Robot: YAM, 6 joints.
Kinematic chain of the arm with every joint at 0, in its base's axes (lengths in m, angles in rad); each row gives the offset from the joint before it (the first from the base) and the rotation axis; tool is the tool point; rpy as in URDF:
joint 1: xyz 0 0 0.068 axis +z
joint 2: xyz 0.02 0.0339 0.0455 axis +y
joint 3: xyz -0.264 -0.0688 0 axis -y
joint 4: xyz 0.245 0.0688 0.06 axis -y
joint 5: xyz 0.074 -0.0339 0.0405 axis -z
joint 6: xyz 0.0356 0 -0.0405 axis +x
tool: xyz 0 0 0 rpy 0 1.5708 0
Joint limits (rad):
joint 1: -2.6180..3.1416
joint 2: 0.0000..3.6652
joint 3: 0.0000..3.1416
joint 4: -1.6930..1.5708
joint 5: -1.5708..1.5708
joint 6: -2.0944..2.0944
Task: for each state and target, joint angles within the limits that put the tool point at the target. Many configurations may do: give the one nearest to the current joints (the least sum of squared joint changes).
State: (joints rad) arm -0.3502 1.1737 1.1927 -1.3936 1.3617 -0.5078
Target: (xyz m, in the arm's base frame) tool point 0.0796 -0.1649 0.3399
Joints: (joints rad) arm -0.9289 1.1834 1.1885 -1.3915 1.3824 -0.5078
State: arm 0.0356 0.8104 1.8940 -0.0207 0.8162 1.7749
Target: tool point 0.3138 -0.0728 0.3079
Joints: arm -0.1481 1.4355 1.1269 -0.2224 0.8061 1.7749
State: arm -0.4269 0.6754 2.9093 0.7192 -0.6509 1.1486
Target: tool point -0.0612 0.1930 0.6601
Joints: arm -1.1249 0.9859 2.3739 0.8623 -0.9056 1.1486
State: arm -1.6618 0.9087 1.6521 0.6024 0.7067 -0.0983
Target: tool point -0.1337 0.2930 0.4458
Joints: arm -1.2278 0.0000 1.4273 0.7178 0.8773 -0.0983
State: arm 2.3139 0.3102 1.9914 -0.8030 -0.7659 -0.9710
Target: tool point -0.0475 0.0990 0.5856
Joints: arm 1.8335 1.0544 1.9040 -0.6657 -0.6019 -0.9710
